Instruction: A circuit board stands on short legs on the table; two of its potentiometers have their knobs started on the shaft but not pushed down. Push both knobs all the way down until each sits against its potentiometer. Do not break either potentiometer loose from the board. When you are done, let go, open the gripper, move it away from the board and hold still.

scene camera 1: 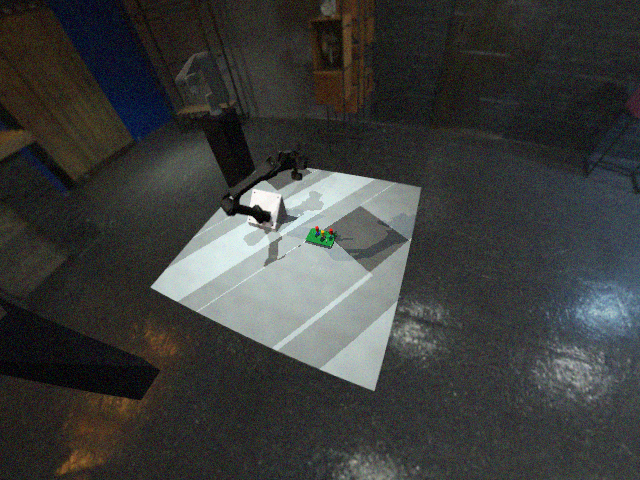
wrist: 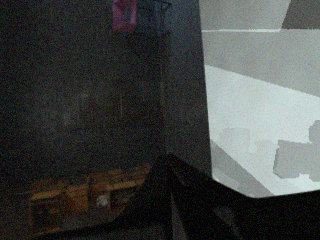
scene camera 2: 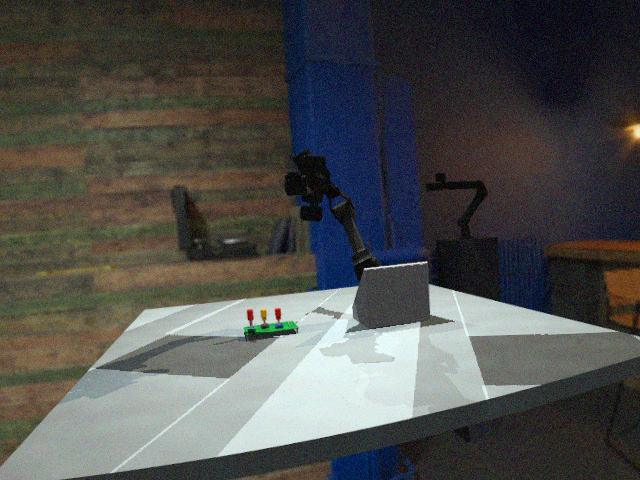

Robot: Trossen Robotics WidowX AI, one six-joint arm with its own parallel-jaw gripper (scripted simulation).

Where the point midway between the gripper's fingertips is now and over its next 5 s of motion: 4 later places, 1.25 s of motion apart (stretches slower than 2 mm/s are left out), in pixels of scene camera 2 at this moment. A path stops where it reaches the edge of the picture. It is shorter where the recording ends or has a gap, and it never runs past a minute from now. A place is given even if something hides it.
The gripper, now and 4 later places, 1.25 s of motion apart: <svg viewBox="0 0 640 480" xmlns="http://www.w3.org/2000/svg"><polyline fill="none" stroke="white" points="309,194 278,286 277,307 278,309 278,311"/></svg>
